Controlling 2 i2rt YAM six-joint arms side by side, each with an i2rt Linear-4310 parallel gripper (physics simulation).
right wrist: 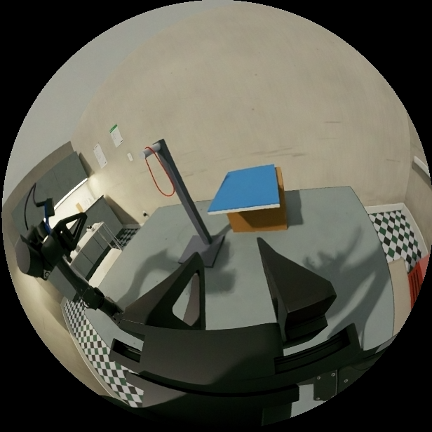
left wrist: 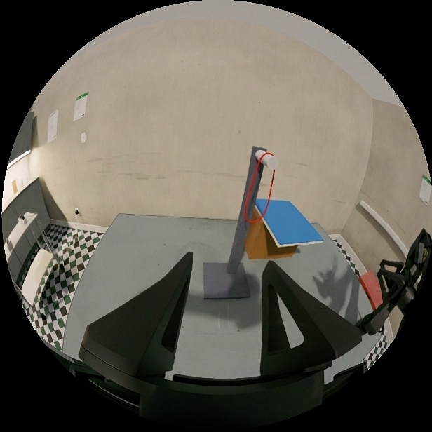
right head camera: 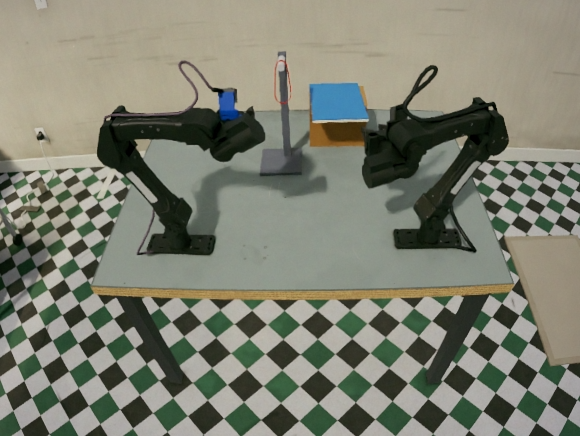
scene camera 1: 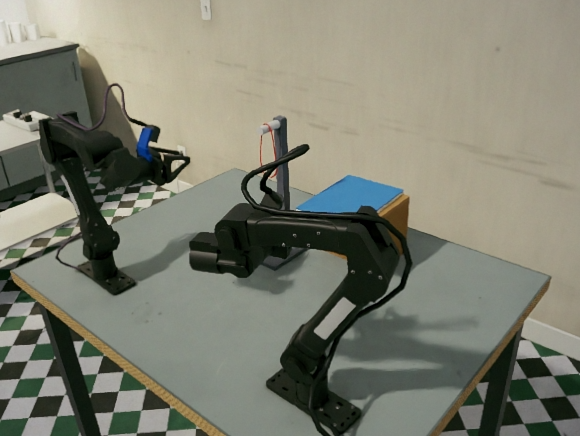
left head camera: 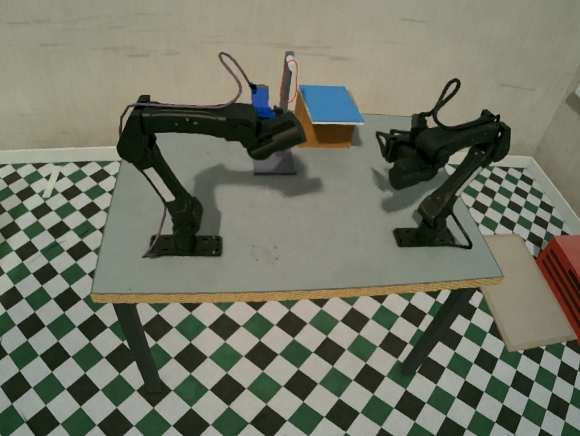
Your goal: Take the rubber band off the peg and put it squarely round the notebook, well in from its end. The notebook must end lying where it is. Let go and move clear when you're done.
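Frame: origin at the left arm's base, x right, y ahead, z up, level; metres.
Seen in the pictures: left gripper, between the fingertips: (right head camera: 243, 108) (scene camera 1: 184, 156) (left head camera: 264, 105); right gripper, between the fingertips: (right head camera: 370, 127) (left head camera: 383, 131); left arm's base, origin of its link: (right head camera: 180, 245) (scene camera 1: 106, 276) (left head camera: 185, 246); right arm's base, origin of its link: (right head camera: 427, 239) (scene camera 1: 312, 399) (left head camera: 424, 238).
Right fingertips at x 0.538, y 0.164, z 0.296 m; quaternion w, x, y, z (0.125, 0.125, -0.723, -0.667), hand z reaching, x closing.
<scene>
Offsets run from my right fingertips to a thing's top centre. "*": to the spot under its first point.
A thin red rubber band @[* dy +0.201, dx -0.271, dz +0.024 m] (right head camera: 275, 84) (left wrist: 273, 187) (right wrist: 153, 179) hangs as a loose loop from a white peg @[dy +0.215, dx -0.248, dz +0.100 m] (right head camera: 281, 64) (scene camera 1: 267, 128) (left wrist: 270, 161) (right wrist: 147, 153) at the top of a grey post. The blue notebook @[dy +0.338, dx -0.077, dz -0.107 m] (left head camera: 331, 104) (right head camera: 338, 102) (scene camera 1: 352, 194) (left wrist: 290, 222) (right wrist: 247, 189) lies flat on an orange box, its near end overhanging; no band is round it. My left gripper (left wrist: 229, 263) is open and empty, left of the post and apart from the band. My right gripper (right wrist: 228, 250) is open and empty, to the right of the notebook in the head views.
The grey post @[dy +0.257, dx -0.249, dz +0.104 m] (right head camera: 285, 125) (left wrist: 242, 225) rises from a flat square base @[* dy +0.199, dx -0.297, dz -0.284 m] (right head camera: 272, 164) (left wrist: 225, 287) left of the orange box @[dy +0.393, dx -0.074, dz -0.119 m] (left head camera: 327, 136) (right head camera: 337, 134) (right wrist: 257, 221). A wall stands behind the table. The right forearm crosses in front of the box in scene camera 1.
</scene>
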